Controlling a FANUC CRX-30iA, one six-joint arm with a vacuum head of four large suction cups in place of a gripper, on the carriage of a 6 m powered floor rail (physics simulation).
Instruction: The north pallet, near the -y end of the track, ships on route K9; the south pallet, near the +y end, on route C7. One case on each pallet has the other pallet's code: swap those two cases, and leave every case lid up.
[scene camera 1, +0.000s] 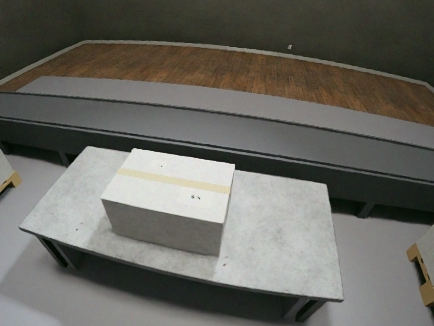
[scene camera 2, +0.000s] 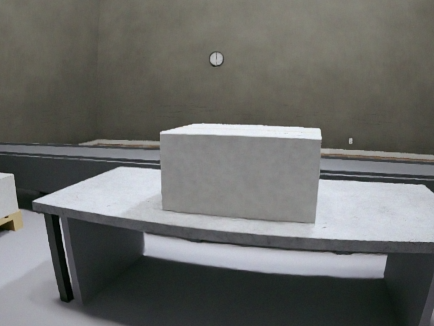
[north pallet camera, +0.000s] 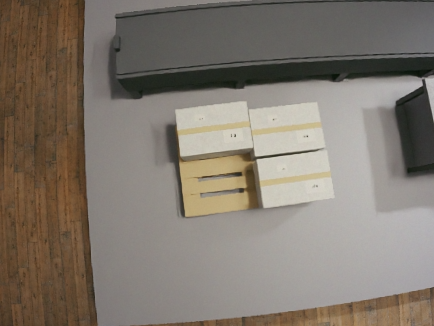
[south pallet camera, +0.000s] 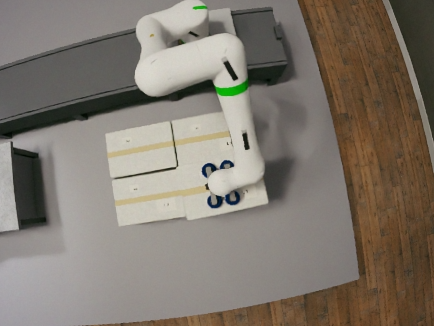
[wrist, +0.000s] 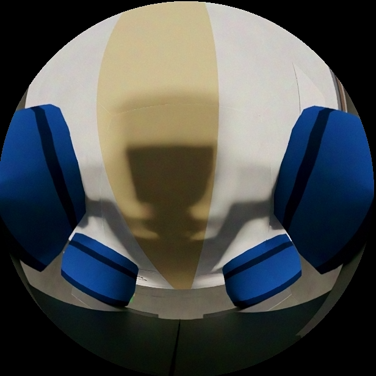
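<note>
My vacuum gripper (south pallet camera: 220, 183) (wrist: 181, 225) has its four blue cups against the taped lid of the near-right case (south pallet camera: 197, 212) (wrist: 250, 75) at the south pallet (scene camera 1: 426, 295). This case is level and lid up, its left edge close against the near-left case (south pallet camera: 150, 212); its underside is hidden. Two more cases (south pallet camera: 140, 162) (south pallet camera: 192, 152) stand behind. The north pallet (north pallet camera: 215, 207) bears three lid-up cases (north pallet camera: 192, 145) (north pallet camera: 267, 145) (north pallet camera: 275, 195); its near-left place is bare. Another lid-up case (scene camera 1: 165, 220) (scene camera 2: 240, 175) sits on the table (scene camera 1: 280, 235) (scene camera 2: 370, 200). Label codes are too blurred to read surely.
The long grey rail (scene camera 1: 190, 120) (north pallet camera: 275, 40) (south pallet camera: 75, 70) runs behind the table and both pallets. The white arm (south pallet camera: 240, 115) reaches from the rail over the far-right case on the south pallet. The table's end also shows in the south pallet view (south pallet camera: 7, 190).
</note>
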